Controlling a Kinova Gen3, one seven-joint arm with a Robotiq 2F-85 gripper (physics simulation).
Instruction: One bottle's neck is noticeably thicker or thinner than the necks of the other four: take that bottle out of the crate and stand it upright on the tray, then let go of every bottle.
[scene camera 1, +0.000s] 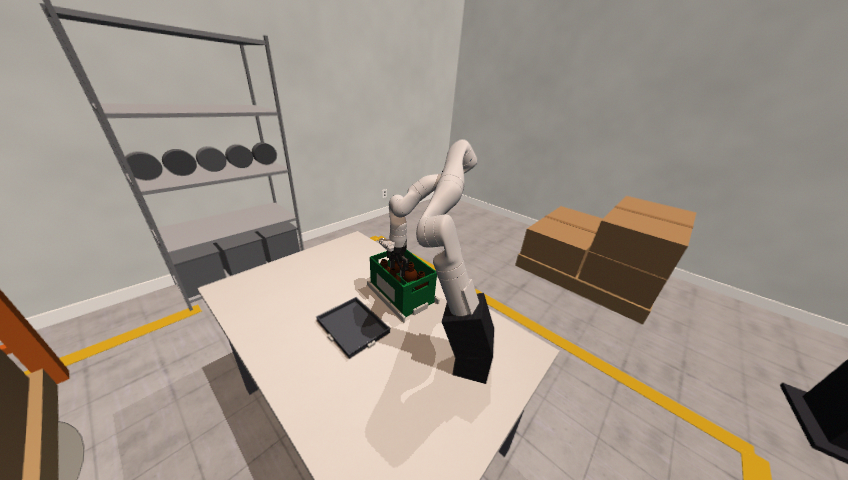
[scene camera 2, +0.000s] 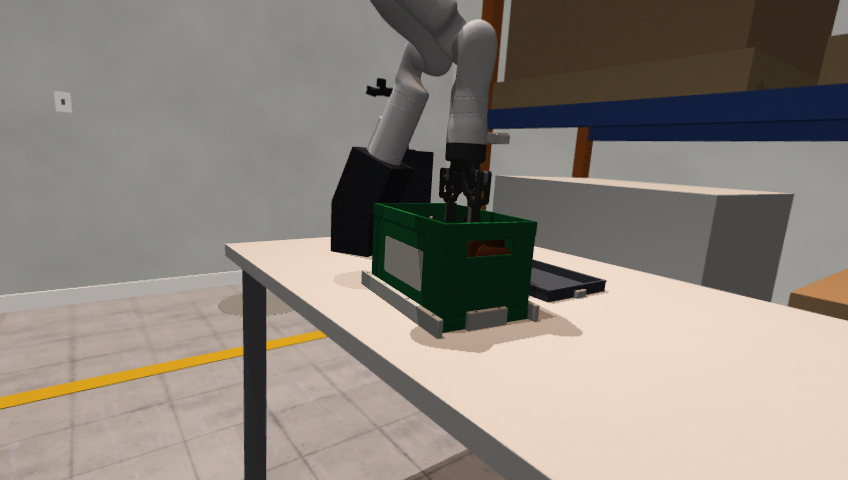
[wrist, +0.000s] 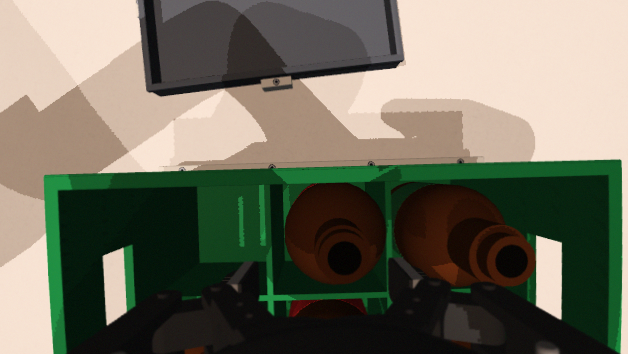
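Pixels of known places: gripper, fingertip midpoint: (scene camera 1: 397, 272) (wrist: 323, 277); arm's base, origin of the base link: (scene camera 1: 463, 306) (scene camera 2: 384, 157).
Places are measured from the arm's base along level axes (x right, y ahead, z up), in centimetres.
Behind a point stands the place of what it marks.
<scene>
The green crate (scene camera 1: 420, 298) @(z -19.6, x 13.9, y 25.5 cm) (scene camera 2: 487, 279) @(z -18.3, x 21.7, y 51.6 cm) (wrist: 150, 181) @(z -8.9, x 6.5, y 33.1 cm) holds brown bottles. In the wrist view one bottle (wrist: 306, 220) @(z -14.2, x 11.2, y 39.0 cm) stands in the middle compartment of the tray-side row, and another bottle (wrist: 425, 215) @(z -15.0, x 13.5, y 46.5 cm) is in the compartment to its right. Part of a third bottle (wrist: 327, 307) @(z -17.4, x 18.4, y 38.1 cm) shows below, mostly behind the gripper. My gripper (scene camera 1: 397, 264) @(z -11.5, x 14.1, y 39.1 cm) (scene camera 2: 462, 217) @(z -11.5, x 14.1, y 39.1 cm) (wrist: 323, 277) @(z -11.5, x 14.1, y 39.1 cm) is open and points down into the crate. Its fingers are apart on either side of the middle bottle's neck, with nothing gripped. I cannot tell which neck differs. The dark tray (scene camera 1: 342, 324) @(z -25.9, x -13.3, y 45.7 cm) (scene camera 2: 562, 278) @(z -25.9, x -18.0, y 45.8 cm) (wrist: 325, 25) @(z -25.9, x -5.7, y 46.4 cm) holds no bottle.
Grey strips (scene camera 1: 389, 306) (scene camera 2: 401, 303) line the crate's base on the table (scene camera 1: 285, 309) @(z -26.4, x -21.6, y 72.0 cm) (scene camera 2: 654, 356) @(z -26.4, x 10.8, y 74.8 cm). Green dividers (wrist: 270, 280) @(z -17.0, x 14.9, y 34.8 cm) separate the compartments; the one left of the middle bottle is empty. The black robot base (scene camera 1: 470, 344) @(z -9.3, x -4.6, y -6.3 cm) (scene camera 2: 365, 208) @(z -13.4, x 6.6, y 0.9 cm) stands near the crate.
</scene>
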